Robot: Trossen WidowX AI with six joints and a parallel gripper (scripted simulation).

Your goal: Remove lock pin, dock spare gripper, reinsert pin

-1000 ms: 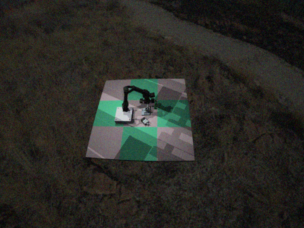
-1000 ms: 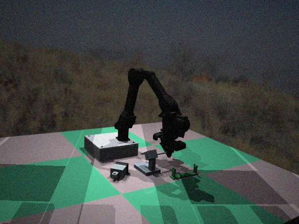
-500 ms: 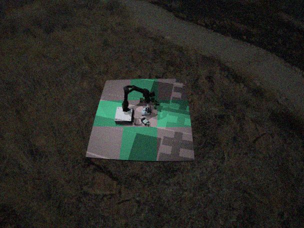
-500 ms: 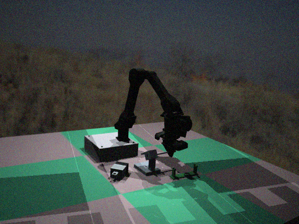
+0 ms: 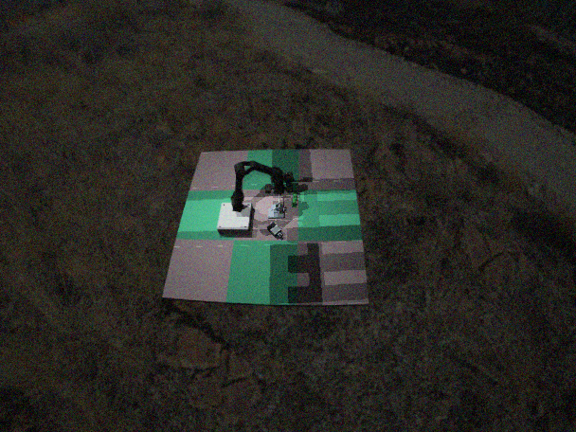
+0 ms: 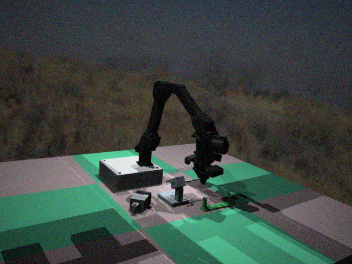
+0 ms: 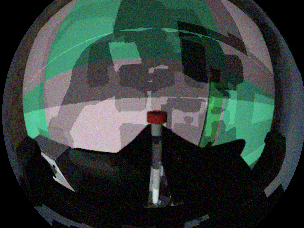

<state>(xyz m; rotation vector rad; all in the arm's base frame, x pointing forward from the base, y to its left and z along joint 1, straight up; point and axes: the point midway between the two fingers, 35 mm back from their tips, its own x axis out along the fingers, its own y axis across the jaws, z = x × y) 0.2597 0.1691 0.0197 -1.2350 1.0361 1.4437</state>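
Now: gripper tip 110 mm short of the green cradle, 30 mm above it and 10 mm to the right of it. Round my gripper tip: spare gripper 280 mm to the right, 40 mm ahead, 30 mm below; then mount socket 130 mm to the right, 10 mm ahead.
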